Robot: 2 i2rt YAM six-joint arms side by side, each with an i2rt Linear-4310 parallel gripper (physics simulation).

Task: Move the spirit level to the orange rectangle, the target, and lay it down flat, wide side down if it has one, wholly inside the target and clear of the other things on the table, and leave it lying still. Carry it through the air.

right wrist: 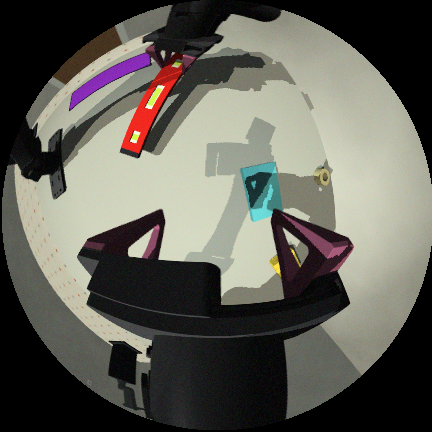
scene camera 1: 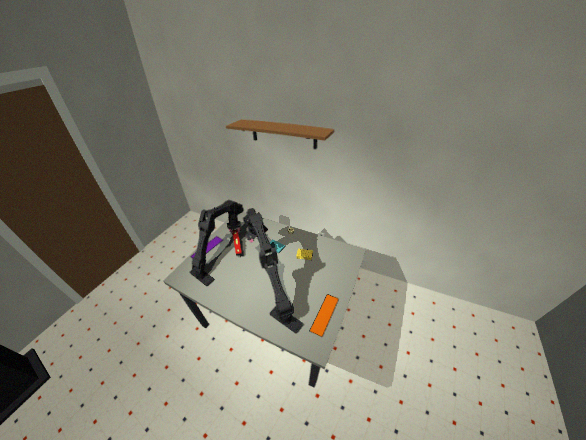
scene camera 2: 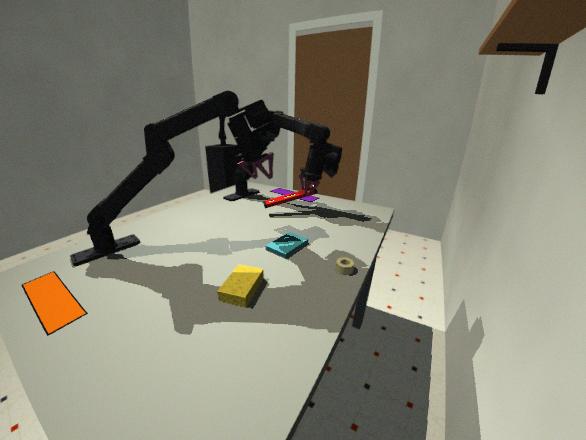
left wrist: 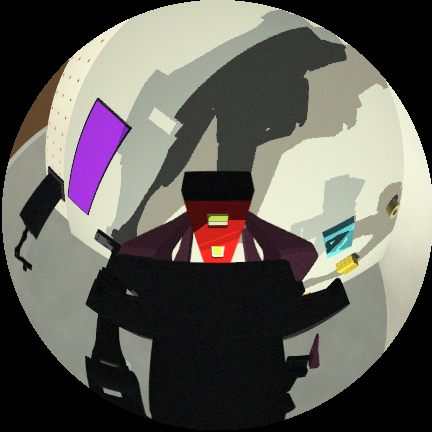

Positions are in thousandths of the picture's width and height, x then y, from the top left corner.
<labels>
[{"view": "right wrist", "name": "my left gripper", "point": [402, 161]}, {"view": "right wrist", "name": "my right gripper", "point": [503, 497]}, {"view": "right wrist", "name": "teal block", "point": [603, 422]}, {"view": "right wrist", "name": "purple rectangle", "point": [316, 145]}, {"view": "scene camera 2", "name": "my right gripper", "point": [450, 406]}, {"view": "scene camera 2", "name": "orange rectangle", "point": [95, 697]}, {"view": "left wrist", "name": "my left gripper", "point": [503, 497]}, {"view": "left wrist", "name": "my right gripper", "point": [679, 777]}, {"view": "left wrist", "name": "teal block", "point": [784, 550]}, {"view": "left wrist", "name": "purple rectangle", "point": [240, 304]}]
</labels>
